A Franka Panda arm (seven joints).
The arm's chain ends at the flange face. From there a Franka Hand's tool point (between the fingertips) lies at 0.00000 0.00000 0.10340 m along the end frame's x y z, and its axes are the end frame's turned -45 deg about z.
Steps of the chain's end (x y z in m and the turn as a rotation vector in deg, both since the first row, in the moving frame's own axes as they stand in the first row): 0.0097 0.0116 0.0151 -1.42 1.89 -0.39; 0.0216 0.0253 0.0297 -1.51 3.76 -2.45; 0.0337 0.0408 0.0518 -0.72 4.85 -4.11; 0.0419 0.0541 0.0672 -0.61 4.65 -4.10; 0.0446 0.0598 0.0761 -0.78 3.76 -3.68; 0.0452 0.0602 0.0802 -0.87 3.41 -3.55; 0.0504 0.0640 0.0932 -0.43 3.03 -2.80
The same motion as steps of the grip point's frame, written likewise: -0.0007 0.0193 0.0150 -2.34 0.33 -0.39; 0.0004 0.0398 0.0294 -3.73 1.59 -2.45; 0.0005 0.0596 0.0514 -3.94 2.92 -4.11; -0.0032 0.0744 0.0669 -3.72 2.86 -4.10; -0.0068 0.0795 0.0759 -3.21 2.11 -3.68; -0.0072 0.0799 0.0800 -3.03 1.80 -3.55; -0.0062 0.0852 0.0931 -2.45 1.84 -2.80
